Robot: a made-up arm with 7 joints.
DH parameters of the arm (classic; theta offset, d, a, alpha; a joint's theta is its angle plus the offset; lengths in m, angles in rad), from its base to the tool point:
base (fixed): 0.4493 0 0.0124 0
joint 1: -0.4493 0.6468 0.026 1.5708
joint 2: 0 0.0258 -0.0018 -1.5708
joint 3: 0 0.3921 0.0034 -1.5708
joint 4: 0 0.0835 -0.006 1.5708
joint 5: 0 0.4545 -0.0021 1.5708
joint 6: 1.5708 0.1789 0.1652 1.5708
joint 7: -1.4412 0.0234 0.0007 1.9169
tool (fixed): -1.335 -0.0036 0 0
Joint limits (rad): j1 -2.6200..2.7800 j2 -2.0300..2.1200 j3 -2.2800..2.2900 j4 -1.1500..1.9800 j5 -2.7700..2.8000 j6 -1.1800..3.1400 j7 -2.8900..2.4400
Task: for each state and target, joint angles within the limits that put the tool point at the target. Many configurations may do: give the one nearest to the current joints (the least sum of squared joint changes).
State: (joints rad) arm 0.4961 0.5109 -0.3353 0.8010 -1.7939 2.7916 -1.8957
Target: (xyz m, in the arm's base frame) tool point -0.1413 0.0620 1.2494
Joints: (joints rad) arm 0.5437 0.8173 -0.2435 1.5877 -2.1428 2.8953 -1.8816
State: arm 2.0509 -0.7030 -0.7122 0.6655 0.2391 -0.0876 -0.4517
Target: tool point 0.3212 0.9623 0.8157
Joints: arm 1.5577 -1.1925 -0.6993 0.4514 0.2215 0.0291 -0.4402
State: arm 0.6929 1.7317 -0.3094 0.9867 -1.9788 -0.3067 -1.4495
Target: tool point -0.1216 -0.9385 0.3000
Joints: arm 1.4533 2.0629 -0.4832 0.4641 -1.9122 -0.0366 -1.3945
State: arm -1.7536 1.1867 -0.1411 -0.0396 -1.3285 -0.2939 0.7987
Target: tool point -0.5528 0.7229 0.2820
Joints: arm -0.9789 1.6996 0.0557 -0.1404 -1.2732 -0.2395 0.7956
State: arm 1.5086 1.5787 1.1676 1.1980 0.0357 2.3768 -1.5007
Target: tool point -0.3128 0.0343 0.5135
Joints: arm 0.8552 2.1200 1.9083 1.9042 0.6095 2.9102 -1.5050
